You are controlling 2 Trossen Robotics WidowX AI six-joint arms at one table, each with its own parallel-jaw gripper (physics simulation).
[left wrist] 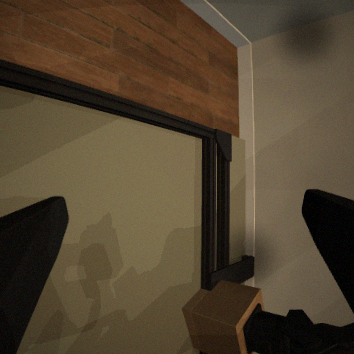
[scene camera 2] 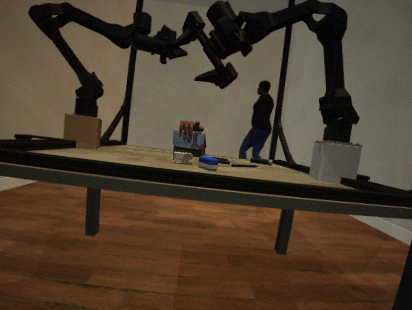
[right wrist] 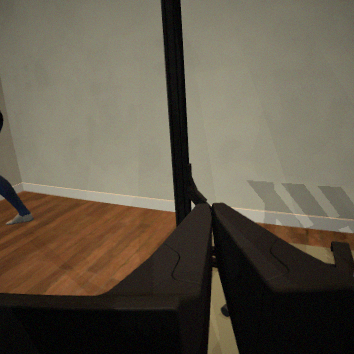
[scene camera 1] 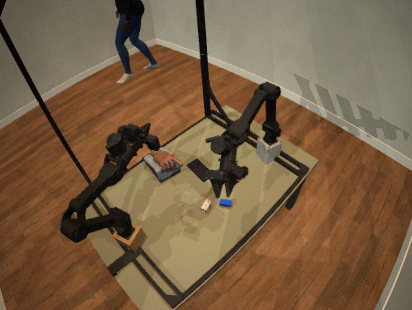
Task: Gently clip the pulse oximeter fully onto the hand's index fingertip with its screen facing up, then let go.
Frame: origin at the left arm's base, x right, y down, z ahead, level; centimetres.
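Where they show: left gripper, fingertip midpoint: (left wrist: pixel 186 204) (scene camera 2: pixel 183 62) (scene camera 1: pixel 222 197); right gripper, fingertip midpoint: (scene camera 2: pixel 187 54) (right wrist: pixel 209 214) (scene camera 1: pixel 149 123); left arm's base at its link origin: (scene camera 2: pixel 336 143) (scene camera 1: pixel 270 140); right arm's base at its link origin: (left wrist: pixel 252 327) (scene camera 2: pixel 85 116) (scene camera 1: pixel 126 231).
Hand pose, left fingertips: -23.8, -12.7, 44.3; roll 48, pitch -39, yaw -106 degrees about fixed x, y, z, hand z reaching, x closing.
Note:
Each offset is from my left fingertips to the top centre of the thing, as dx, dy, dz.
The hand (scene camera 1: pixel 166 159) (scene camera 2: pixel 190 128) rests on a blue-grey support, its fingers towards scene camera 2. A blue block-like item with a pale lower part @[+8.8, +21.6, -6.8] (scene camera 1: pixel 225 203) (scene camera 2: pixel 208 162) and a small whitish item @[+12.3, +21.6, +1.9] (scene camera 1: pixel 206 205) (scene camera 2: pixel 182 157) lie apart on the table; I cannot tell for certain which is the pulse oximeter. No device shows on the fingers. My left gripper (scene camera 1: pixel 223 194) (left wrist: pixel 186 204) is open and empty, high above the table. My right gripper (scene camera 2: pixel 185 52) (right wrist: pixel 209 214) is shut and empty, raised high near the hand's side of the table.
A dark flat phone-like slab @[+34.4, +24.1, -6.4] (scene camera 1: pixel 199 170) lies between the hand and my left arm. A thin dark pen @[+27.4, +24.0, -17.3] (scene camera 2: pixel 244 165) and a dark cylinder @[+50.2, +22.1, -24.3] (scene camera 2: pixel 261 161) lie farther right in scene camera 2. Black frame posts (scene camera 1: pixel 203 60) rise at the table edge. A person (scene camera 2: pixel 261 117) stands beyond it.

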